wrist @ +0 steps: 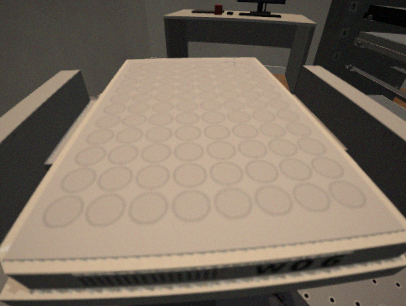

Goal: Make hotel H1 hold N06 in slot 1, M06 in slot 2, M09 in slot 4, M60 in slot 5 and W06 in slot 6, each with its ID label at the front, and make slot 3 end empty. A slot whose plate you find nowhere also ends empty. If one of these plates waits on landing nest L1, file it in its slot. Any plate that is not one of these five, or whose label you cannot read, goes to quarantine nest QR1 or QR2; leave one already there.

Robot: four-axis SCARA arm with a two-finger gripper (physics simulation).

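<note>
A pale plate labelled W06 (200, 240) fills the middle of the wrist view. Its front edge faces the camera, with a barcode at the left and the ID W06 at the right, and rows of round wells show on its top. My gripper (195, 86) is shut on this plate, one finger along each long side, and the plate looks level. Part of a dark rack (327, 37) with rails, probably the hotel, shows at the upper right, beyond the right finger. Its slot numbers are too small to read. N06, M06, M09, M60 and the nests do not show.
A desk (175, 19) stands at the back with a monitor (261, 6) and a small red object (218, 9) on it. The rack's rails (375, 75) reach in at the right edge. A perforated deck (350, 296) shows below the plate at the lower right.
</note>
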